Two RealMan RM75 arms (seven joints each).
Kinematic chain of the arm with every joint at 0, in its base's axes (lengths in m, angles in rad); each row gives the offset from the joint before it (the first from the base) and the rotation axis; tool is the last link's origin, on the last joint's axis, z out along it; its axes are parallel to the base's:
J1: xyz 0 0 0.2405 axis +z
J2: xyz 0 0 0 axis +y
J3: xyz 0 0 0.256 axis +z
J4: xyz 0 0 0 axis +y
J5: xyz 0 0 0.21 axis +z
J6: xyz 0 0 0 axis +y
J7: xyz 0 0 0.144 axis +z
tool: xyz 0 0 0
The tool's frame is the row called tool.
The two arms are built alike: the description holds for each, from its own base.
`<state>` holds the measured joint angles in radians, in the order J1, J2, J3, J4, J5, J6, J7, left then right.
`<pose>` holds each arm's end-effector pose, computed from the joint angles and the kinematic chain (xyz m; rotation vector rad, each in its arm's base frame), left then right.
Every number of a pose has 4 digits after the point. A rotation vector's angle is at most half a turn.
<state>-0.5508 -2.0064 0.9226 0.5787 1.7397 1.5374 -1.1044 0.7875 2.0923 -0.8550 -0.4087 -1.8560 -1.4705 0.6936</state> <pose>-0.2420 0.3401 0.0017 -2.7643 -0.1777 -0.7484 0.1762 0.3606 -0.0579 -2.7810 -0.4399 0.7274</pose>
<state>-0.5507 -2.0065 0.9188 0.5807 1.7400 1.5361 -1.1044 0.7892 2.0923 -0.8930 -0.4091 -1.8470 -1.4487 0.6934</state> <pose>-0.2420 0.3407 0.0025 -2.7593 -0.1771 -0.7480 0.1763 0.3606 -0.0619 -2.7965 -0.4557 0.6946</pose>
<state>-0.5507 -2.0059 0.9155 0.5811 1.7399 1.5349 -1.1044 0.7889 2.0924 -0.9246 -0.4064 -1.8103 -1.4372 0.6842</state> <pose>-0.2423 0.3413 0.0033 -2.7549 -0.1779 -0.7478 0.1740 0.3611 -0.0635 -2.7867 -0.4659 0.7014</pose>
